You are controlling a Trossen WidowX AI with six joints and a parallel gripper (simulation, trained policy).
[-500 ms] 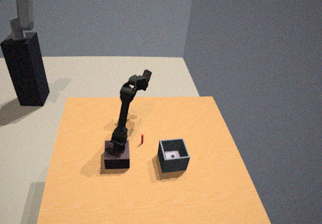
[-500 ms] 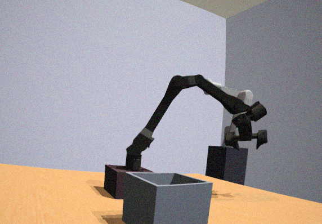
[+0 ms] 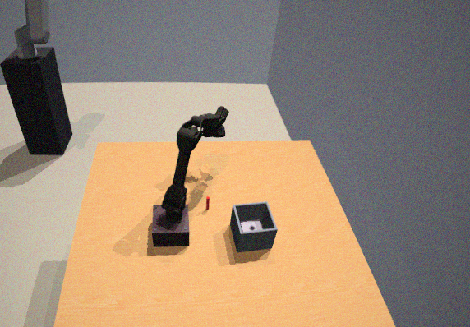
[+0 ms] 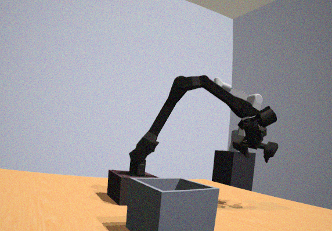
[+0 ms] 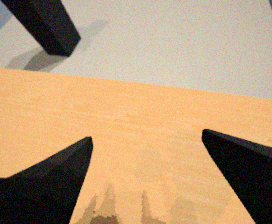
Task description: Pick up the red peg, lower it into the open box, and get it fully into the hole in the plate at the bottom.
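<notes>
My gripper tip is now 340 mm to the left of the red peg, 140 mm above it and 30 mm short of it. The rest, counted from my gripper tip: light plate: 510 mm to the right, 220 mm ahead, 140 mm below.
</notes>
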